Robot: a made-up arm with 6 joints.
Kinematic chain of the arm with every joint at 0, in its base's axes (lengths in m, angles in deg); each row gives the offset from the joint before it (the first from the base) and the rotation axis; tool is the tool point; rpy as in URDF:
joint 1: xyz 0 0 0.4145 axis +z
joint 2: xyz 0 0 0 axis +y
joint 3: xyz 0.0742 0 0.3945 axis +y
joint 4: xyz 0.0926 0 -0.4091 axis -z
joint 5: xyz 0 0 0 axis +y
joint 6: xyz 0.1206 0 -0.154 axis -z
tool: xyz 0 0 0 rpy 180 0 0
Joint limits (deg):
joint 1: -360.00..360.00
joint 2: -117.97..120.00
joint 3: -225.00..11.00
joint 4: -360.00..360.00
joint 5: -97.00..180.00
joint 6: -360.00..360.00
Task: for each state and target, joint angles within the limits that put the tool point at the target. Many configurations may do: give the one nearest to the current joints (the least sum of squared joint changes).
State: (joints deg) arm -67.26 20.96 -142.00 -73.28 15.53 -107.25
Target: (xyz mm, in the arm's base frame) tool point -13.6 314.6 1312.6
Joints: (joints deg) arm -63.13 -13.36 -180.34 -69.01 -7.35 -107.25
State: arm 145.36 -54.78 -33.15 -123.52 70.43 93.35
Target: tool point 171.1 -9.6 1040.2
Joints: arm 140.46 -86.39 -51.68 -125.61 77.74 93.35
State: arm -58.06 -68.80 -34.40 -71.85 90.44 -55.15
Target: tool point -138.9 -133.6 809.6
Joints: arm -71.75 -74.20 -35.63 -77.26 103.67 -55.15
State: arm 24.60 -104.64 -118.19 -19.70 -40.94 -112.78
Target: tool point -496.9 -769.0 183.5
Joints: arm 59.36 -117.97 -133.38 -10.99 -34.39 -112.78
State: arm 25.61 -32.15 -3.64 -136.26 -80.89 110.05
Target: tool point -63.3 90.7 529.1
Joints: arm 29.24 -35.61 -1.02 -136.06 -87.75 110.05
